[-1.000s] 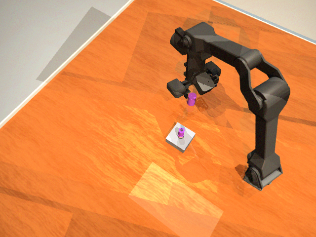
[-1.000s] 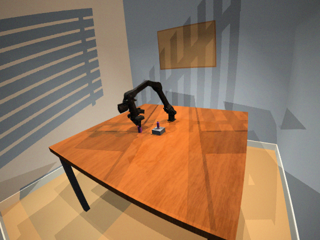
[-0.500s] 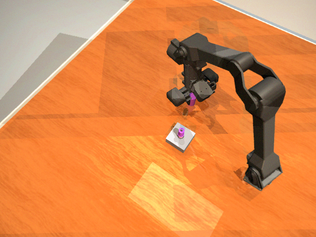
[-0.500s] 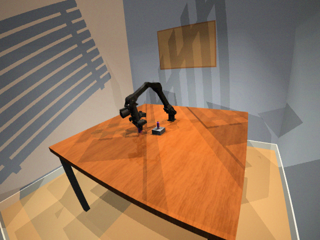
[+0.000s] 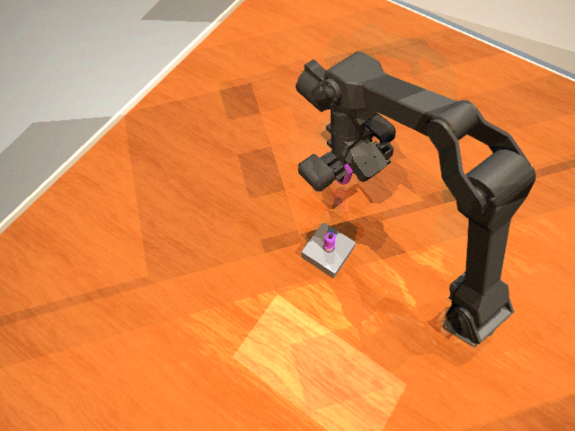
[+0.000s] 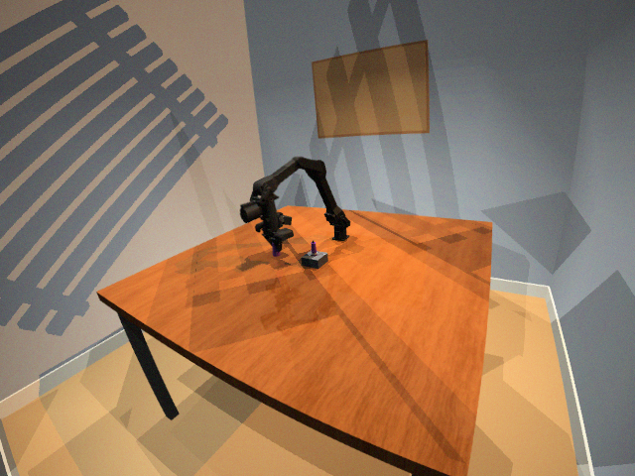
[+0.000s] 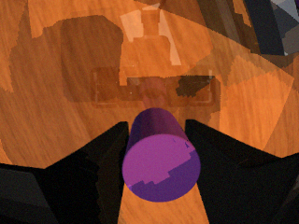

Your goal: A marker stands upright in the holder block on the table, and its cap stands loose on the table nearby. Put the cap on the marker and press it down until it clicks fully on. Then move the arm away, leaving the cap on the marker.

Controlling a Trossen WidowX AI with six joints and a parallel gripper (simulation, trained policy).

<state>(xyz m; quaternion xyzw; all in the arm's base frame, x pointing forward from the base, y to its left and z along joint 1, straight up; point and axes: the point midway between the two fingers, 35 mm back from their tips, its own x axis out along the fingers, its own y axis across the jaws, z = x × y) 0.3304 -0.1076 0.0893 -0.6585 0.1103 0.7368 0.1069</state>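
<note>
My gripper tip is now 14 cm to the right of the purple marker, 5 cm past it and 1 cm below it. From my gripper tip the other things lie so: purple cap (1 cm ahead, 1 cm above); grey holder block (14 cm to the left, 5 cm behind, 4 cm below).
</note>
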